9 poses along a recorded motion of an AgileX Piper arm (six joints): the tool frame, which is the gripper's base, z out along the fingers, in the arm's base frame.
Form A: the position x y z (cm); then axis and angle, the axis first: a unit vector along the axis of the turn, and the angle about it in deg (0 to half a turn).
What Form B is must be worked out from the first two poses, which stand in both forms.
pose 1, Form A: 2.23, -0.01, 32.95, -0.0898, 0.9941, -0.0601, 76.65
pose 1, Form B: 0.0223, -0.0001, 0.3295, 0.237, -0.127, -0.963, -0.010, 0.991, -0.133
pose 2, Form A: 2.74, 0.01, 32.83, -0.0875, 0.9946, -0.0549, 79.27
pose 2, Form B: 0.0274, 0.0001, 0.3283, 0.192, -0.125, -0.973, -0.017, 0.991, -0.130
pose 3, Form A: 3.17, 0.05, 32.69, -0.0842, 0.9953, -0.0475, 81.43
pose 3, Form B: 0.0317, 0.0005, 0.3269, 0.155, -0.118, -0.981, -0.024, 0.992, -0.123
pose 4, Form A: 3.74, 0.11, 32.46, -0.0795, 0.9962, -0.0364, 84.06
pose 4, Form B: 0.0374, 0.0011, 0.3246, 0.109, -0.107, -0.988, -0.035, 0.993, -0.112
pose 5, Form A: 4.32, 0.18, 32.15, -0.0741, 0.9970, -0.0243, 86.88
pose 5, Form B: 0.0432, 0.0018, 0.3215, 0.060, -0.094, -0.994, -0.046, 0.994, -0.097
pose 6, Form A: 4.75, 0.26, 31.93, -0.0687, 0.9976, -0.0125, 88.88
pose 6, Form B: 0.0475, 0.0026, 0.3193, 0.024, -0.080, -0.997, -0.055, 0.995, -0.081
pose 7, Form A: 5.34, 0.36, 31.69, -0.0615, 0.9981, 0.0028, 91.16
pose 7, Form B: 0.0534, 0.0036, 0.3169, -0.016, -0.060, -0.998, -0.065, 0.996, -0.059
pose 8, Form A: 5.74, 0.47, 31.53, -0.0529, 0.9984, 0.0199, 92.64
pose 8, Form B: 0.0574, 0.0047, 0.3153, -0.043, -0.035, -0.998, -0.075, 0.997, -0.032
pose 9, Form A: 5.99, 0.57, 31.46, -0.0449, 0.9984, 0.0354, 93.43
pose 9, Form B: 0.0599, 0.0057, 0.3146, -0.058, -0.012, -0.998, -0.083, 0.997, -0.007
